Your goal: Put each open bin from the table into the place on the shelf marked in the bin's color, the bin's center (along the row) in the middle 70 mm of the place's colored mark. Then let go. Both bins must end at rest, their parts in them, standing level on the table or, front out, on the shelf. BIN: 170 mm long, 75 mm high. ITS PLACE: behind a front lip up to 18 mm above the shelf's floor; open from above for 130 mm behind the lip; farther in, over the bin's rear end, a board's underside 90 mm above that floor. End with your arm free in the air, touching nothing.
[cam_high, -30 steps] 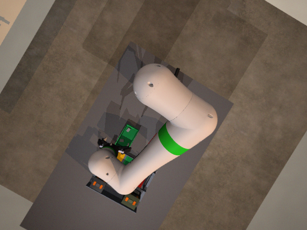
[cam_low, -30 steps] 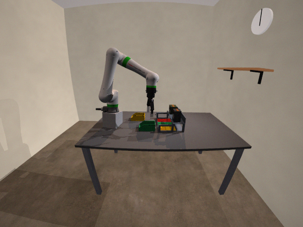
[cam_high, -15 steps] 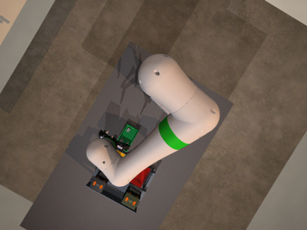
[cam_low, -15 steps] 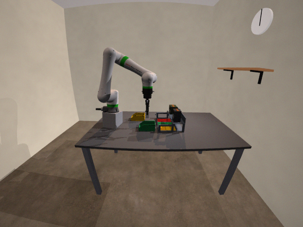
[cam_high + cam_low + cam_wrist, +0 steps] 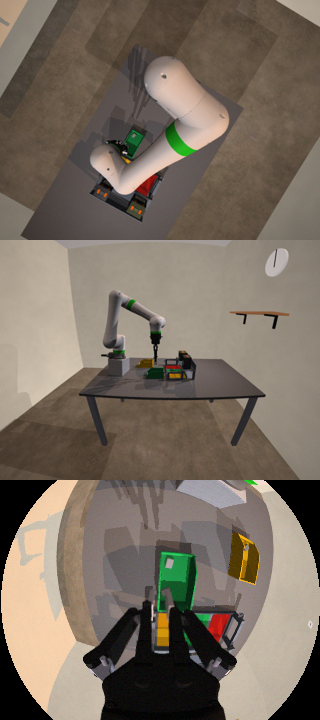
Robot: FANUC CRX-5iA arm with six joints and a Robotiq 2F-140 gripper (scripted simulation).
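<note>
My hand is 150 mm above the green bin and 50 mm to the right of it. The rest, counted from my hand: yellow-marked place 220 mm ahead, 180 mm below, 10 mm to the left; red mark 260 mm ahead, 230 mm to the left, 180 mm below; yellow bin 320 mm to the left, 150 mm below, 70 mm behind.
</note>
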